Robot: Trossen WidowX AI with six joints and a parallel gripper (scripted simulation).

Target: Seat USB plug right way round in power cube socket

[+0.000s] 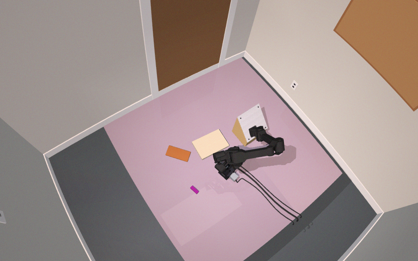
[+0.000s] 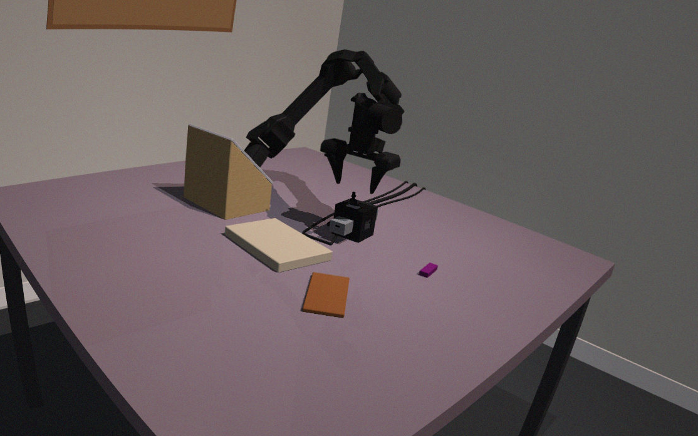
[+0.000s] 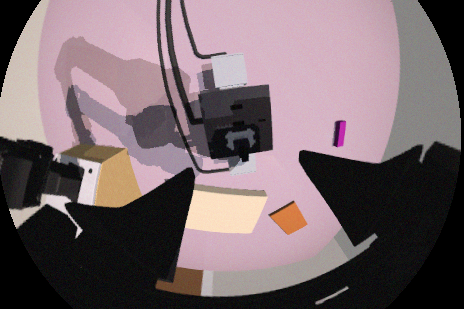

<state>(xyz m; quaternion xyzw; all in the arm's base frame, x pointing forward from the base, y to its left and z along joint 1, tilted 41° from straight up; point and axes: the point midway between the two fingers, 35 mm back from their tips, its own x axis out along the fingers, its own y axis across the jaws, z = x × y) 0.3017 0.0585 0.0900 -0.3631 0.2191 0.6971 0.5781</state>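
My gripper tip is now 3 cm above the USB plug. Also, from my gripper tip: magenta block 24 cm ahead, 2 cm to the left, 12 cm below; cream slab 2 cm behind, 20 cm to the right, 11 cm below; orange pad 20 cm ahead, 25 cm to the right, 12 cm below.
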